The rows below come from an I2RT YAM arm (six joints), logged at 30 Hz.
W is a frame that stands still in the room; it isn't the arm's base.
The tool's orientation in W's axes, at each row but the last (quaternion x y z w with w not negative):
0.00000, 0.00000, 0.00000, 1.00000
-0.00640, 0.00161, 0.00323, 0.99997
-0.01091, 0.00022, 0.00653, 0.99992
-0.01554, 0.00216, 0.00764, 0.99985
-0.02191, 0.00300, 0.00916, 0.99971
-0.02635, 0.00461, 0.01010, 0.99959
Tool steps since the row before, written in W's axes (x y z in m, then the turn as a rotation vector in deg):
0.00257, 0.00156, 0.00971, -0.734, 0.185, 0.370
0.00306, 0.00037, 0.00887, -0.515, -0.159, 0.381
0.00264, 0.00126, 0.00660, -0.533, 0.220, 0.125
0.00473, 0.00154, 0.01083, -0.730, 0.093, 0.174
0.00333, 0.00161, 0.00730, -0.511, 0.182, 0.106
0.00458, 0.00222, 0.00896, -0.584, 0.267, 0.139
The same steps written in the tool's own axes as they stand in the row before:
0.00257, 0.00156, 0.00971, -0.734, 0.185, 0.370
0.00303, 0.00024, 0.00888, -0.517, -0.161, 0.377
0.00265, 0.00108, 0.00663, -0.530, 0.224, 0.130
0.00470, 0.00113, 0.01089, -0.729, 0.099, 0.174
0.00331, 0.00123, 0.00738, -0.508, 0.187, 0.111
0.00454, 0.00165, 0.00910, -0.580, 0.271, 0.148

